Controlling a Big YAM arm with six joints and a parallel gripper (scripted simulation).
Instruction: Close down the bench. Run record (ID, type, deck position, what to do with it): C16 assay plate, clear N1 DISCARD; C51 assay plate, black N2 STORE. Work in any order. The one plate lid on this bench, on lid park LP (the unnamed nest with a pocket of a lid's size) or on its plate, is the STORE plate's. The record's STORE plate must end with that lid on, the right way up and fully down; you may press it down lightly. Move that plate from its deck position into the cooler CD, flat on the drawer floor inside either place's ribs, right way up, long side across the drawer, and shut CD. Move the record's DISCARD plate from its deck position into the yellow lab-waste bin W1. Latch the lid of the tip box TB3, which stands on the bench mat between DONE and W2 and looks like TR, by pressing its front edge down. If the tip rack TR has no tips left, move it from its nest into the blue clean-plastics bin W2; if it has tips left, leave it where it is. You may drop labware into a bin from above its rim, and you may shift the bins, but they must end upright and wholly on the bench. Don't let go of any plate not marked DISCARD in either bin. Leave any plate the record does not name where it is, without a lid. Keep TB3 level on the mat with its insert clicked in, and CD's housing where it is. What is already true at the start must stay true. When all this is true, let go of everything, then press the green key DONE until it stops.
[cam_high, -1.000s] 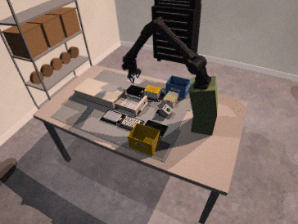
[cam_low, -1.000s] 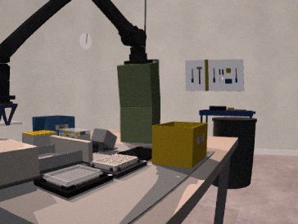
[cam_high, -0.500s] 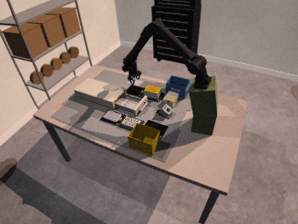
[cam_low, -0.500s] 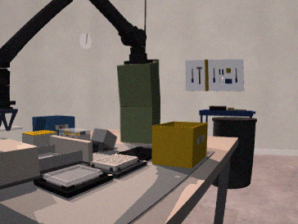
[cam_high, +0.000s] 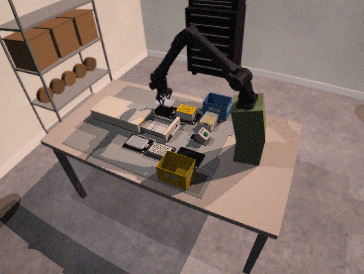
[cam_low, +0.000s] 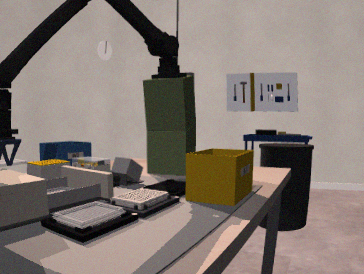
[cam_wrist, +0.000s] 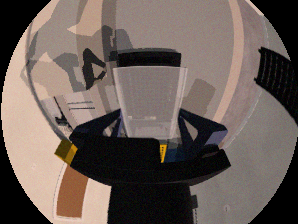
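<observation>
The black plate lies 7 cm below my hand. From my hand the other things lie so: black nest N2 (8 cm below); then yellow-topped tip rack TR (18 cm behind, 4 cm below, 1 cm to the right); then clear plate lid (right at my hand).
</observation>
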